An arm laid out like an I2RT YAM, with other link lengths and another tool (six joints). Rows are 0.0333 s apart.
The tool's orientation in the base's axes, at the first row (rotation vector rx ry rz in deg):
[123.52, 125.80, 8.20]
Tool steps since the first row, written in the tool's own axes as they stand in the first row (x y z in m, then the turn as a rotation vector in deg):
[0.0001, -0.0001, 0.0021, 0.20, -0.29, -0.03]
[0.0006, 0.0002, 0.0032, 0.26, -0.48, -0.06]
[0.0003, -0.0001, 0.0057, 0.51, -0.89, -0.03]
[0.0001, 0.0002, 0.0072, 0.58, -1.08, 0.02]
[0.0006, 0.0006, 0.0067, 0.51, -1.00, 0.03]
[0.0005, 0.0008, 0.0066, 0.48, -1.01, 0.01]
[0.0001, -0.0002, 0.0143, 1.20, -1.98, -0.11]
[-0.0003, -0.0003, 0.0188, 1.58, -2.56, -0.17]
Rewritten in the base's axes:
[0.0001, 0.0001, -0.0021, -0.30, 0.19, 0.00]
[0.0005, 0.0007, -0.0031, -0.49, 0.25, 0.01]
[0.0005, 0.0004, -0.0057, -0.90, 0.49, -0.06]
[0.0010, 0.0003, -0.0071, -1.08, 0.56, -0.13]
[0.0013, 0.0008, -0.0066, -1.00, 0.49, -0.13]
[0.0015, 0.0007, -0.0065, -1.01, 0.46, -0.11]
[0.0014, 0.0004, -0.0142, -2.00, 1.16, -0.08]
[0.0017, 0.0001, -0.0187, -2.59, 1.53, -0.08]

